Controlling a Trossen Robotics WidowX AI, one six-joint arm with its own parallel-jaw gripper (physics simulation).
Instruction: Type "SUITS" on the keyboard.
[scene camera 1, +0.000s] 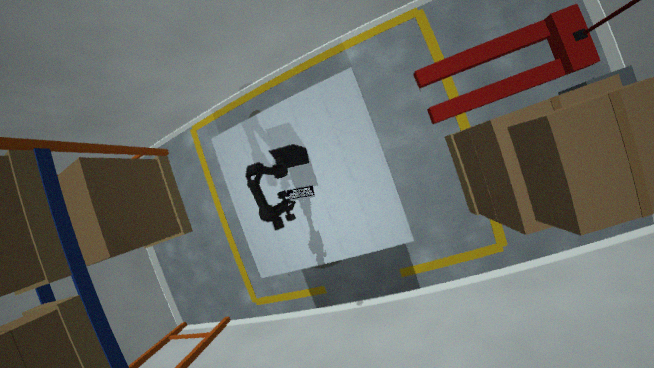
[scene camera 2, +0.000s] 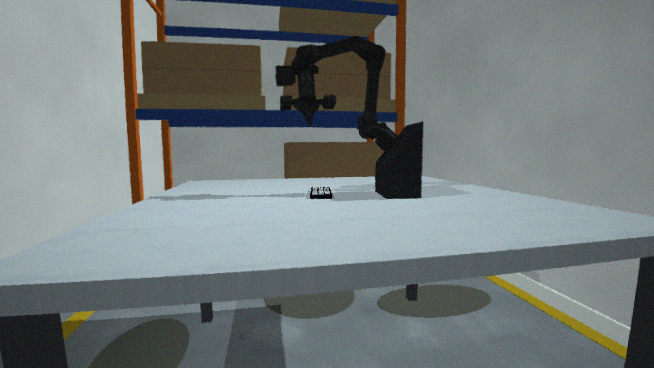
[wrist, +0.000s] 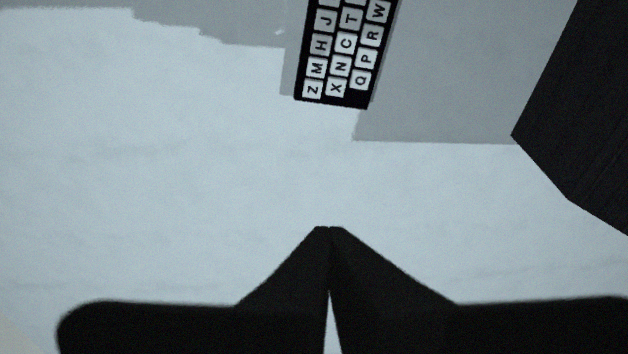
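Pixels of known places: gripper, fingertip midpoint: (scene camera 1: 295, 201) (scene camera 2: 309, 125) (wrist: 327, 239); arm's base, origin of the base link: (scene camera 1: 281, 158) (scene camera 2: 393, 144).
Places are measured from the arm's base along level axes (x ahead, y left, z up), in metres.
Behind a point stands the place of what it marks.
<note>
A small black keyboard (scene camera 1: 301, 192) @(y -0.015, x 0.261, z -0.161 m) (scene camera 2: 320, 192) @(y 0.057, x 0.279, z -0.157 m) (wrist: 341, 66) @(y 0.037, x 0.272, z -0.157 m) with light keys lies flat on the white table (scene camera 1: 360, 210) @(y 0.355, x 0.535, z -0.175 m) (scene camera 2: 300, 235) @(y 0.485, x 0.399, z -0.175 m) (wrist: 150, 200) @(y 0.197, x 0.492, z -0.175 m). In the wrist view its near end shows at the top, with rows Z M H J, X N C T and Q P R W readable. The T key (wrist: 351, 19) @(y -0.004, x 0.266, z -0.158 m) shows near the top edge; S, U and I do not show there. My gripper (scene camera 1: 293, 204) @(y 0.011, x 0.304, z 0.062 m) (scene camera 2: 310, 123) @(y 0.011, x 0.304, z 0.062 m) (wrist: 327, 239) @(y 0.011, x 0.304, z 0.062 m) is shut and empty, pointing down. It hangs high above the table, apart from the keyboard. In the wrist view its tips appear below the keyboard's near end.
The dark arm base (scene camera 1: 292, 155) @(y 0.085, x 0.011, z 0.004 m) (scene camera 2: 404, 172) @(y 0.132, x 0.019, z -0.090 m) (wrist: 590, 125) @(y 0.060, x 0.066, z -0.090 m) stands on the table beside the keyboard. Grey shadows fall around both. Off the table are a shelf rack (scene camera 1: 75, 250) (scene camera 2: 131, 100) with boxes, a stack of cardboard boxes (scene camera 1: 590, 165) and a red pallet jack (scene camera 1: 577, 50).
</note>
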